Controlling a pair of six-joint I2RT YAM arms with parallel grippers.
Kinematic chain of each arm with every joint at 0, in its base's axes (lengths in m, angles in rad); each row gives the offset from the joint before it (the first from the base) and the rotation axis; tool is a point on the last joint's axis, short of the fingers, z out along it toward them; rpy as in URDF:
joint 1: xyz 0 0 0.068 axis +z
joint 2: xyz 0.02 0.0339 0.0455 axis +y
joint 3: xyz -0.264 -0.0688 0 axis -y
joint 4: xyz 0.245 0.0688 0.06 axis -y
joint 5: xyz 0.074 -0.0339 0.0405 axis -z
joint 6: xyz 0.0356 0 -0.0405 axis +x
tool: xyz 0 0 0 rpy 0 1.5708 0
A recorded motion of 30 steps. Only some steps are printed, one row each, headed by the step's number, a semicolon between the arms.
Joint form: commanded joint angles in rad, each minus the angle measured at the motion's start. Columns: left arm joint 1, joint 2, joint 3, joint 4, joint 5, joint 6; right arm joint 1, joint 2, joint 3, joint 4, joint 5, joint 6.
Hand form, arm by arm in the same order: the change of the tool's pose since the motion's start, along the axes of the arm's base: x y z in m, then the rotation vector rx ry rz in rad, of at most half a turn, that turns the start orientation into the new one. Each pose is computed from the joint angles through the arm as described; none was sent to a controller.
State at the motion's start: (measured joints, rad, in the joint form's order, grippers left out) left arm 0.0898 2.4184 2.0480 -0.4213 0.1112 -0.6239; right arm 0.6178 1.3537 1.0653 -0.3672 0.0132 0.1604
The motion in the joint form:
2: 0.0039 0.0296 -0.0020 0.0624 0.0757 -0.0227; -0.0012 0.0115 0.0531 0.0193 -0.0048 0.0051
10: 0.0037 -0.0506 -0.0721 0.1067 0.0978 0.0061; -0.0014 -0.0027 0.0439 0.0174 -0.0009 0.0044
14: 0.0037 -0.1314 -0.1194 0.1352 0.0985 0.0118; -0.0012 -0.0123 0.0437 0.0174 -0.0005 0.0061
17: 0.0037 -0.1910 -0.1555 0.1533 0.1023 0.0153; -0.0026 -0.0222 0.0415 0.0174 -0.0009 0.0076
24: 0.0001 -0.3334 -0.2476 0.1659 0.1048 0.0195; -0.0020 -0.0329 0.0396 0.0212 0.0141 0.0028
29: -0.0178 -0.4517 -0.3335 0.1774 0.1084 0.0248; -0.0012 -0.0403 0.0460 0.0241 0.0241 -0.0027
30: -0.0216 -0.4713 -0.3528 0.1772 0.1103 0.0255; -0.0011 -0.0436 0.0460 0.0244 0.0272 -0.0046
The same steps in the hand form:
2: 0.0060 0.0000 -0.0111 -0.0663 -0.0336 -0.0344; 0.0060 0.0040 0.0165 0.0409 -0.0457 -0.0003
10: -0.0038 -0.0018 0.0116 -0.0541 -0.0914 -0.0720; 0.0032 0.0018 0.0173 0.0404 -0.0499 -0.0032
14: -0.0139 -0.0028 0.0399 -0.0422 -0.1535 -0.0782; 0.0017 0.0008 0.0200 0.0468 -0.0569 -0.0043
17: -0.0227 -0.0037 0.0594 -0.0365 -0.1953 -0.0846; 0.0002 -0.0008 0.0220 0.0524 -0.0624 -0.0062
24: -0.0492 -0.0081 0.0986 -0.0267 -0.2581 -0.0945; -0.0013 -0.0023 0.0247 0.0495 -0.0798 -0.0152
29: -0.0740 -0.0189 0.1247 -0.0213 -0.3021 -0.1194; -0.0021 -0.0030 0.0293 0.0509 -0.0991 -0.0196
30: -0.0787 -0.0211 0.1267 -0.0225 -0.3024 -0.1251; -0.0026 -0.0034 0.0302 0.0503 -0.1039 -0.0210

